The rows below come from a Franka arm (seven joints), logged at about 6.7 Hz.
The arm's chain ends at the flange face. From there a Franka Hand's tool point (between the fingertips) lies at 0.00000 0.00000 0.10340 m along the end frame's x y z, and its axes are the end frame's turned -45 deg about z.
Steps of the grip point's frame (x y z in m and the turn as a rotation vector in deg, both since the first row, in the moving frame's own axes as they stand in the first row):
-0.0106, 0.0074, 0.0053, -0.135, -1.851, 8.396
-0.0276, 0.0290, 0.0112, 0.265, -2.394, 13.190
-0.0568, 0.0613, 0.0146, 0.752, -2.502, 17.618
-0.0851, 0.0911, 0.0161, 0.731, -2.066, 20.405
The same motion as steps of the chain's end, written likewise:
0.0001, 0.0104, 0.0054, -1.404, -1.213, 8.396
0.0047, 0.0377, 0.0113, -1.505, -1.880, 13.190
0.0076, 0.0819, 0.0147, -1.237, -2.301, 17.618
0.0080, 0.1236, 0.0162, -0.944, -1.978, 20.405

